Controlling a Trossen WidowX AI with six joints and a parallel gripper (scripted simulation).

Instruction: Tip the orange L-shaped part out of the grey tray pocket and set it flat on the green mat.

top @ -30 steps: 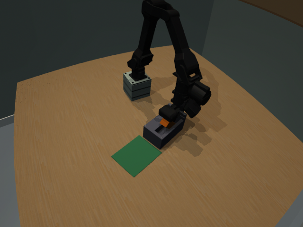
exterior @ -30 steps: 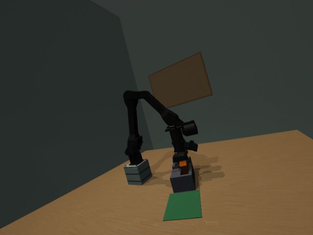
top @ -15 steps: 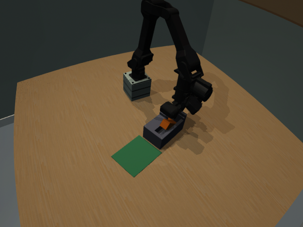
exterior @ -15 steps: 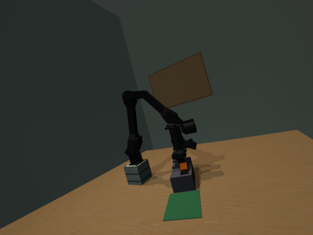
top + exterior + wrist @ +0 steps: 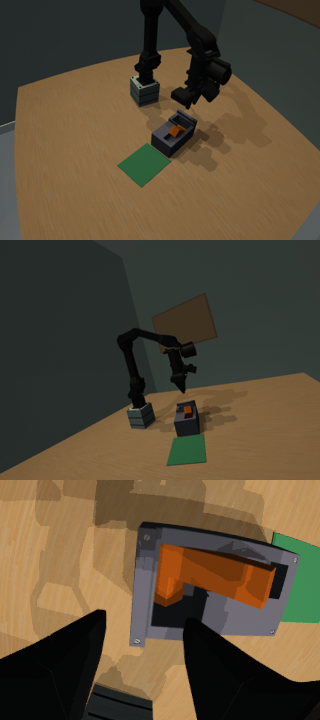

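Now: gripper tip 10 cm above the orange L-shaped part and 4 cm to the left of it. The rest, counted from my gripper tip: green mat 22 cm to the right, 15 cm below, 4 cm ahead.
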